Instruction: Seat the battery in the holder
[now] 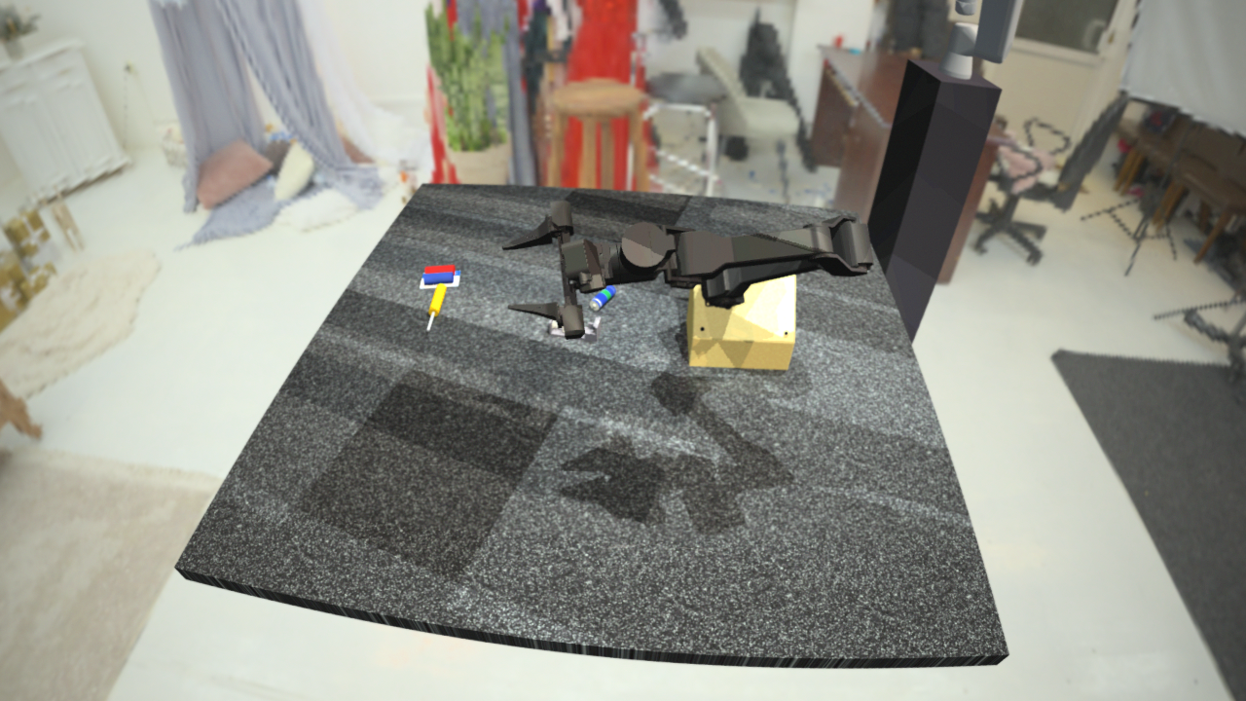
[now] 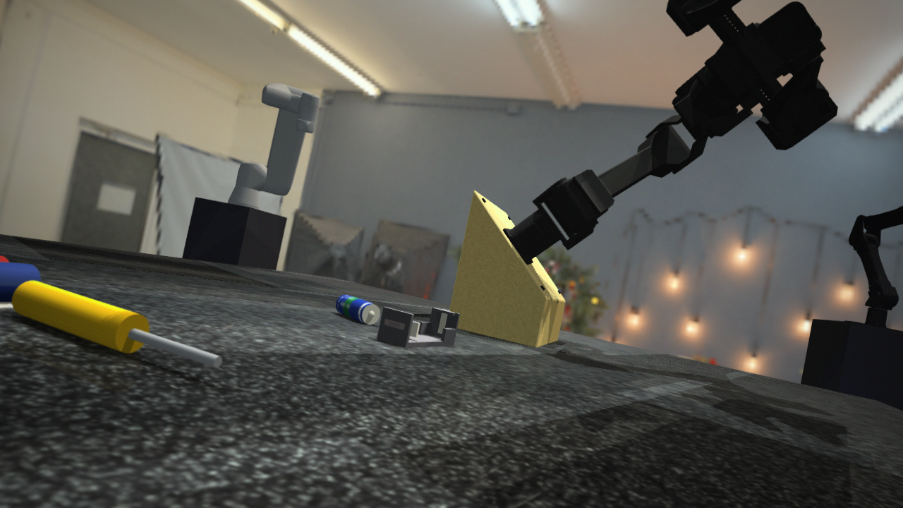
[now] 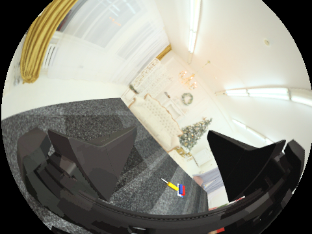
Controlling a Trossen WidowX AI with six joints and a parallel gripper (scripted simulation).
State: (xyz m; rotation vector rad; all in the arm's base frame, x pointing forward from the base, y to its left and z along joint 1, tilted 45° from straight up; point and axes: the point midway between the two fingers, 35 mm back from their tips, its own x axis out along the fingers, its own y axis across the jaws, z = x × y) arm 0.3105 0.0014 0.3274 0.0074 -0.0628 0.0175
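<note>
The battery lies 150 mm behind my gripper tip, 380 mm to the right of it and 320 mm below it. Also, from my gripper tip: yellow-handled screwdriver: 210 mm ahead, 350 mm to the right, 320 mm below.
</note>
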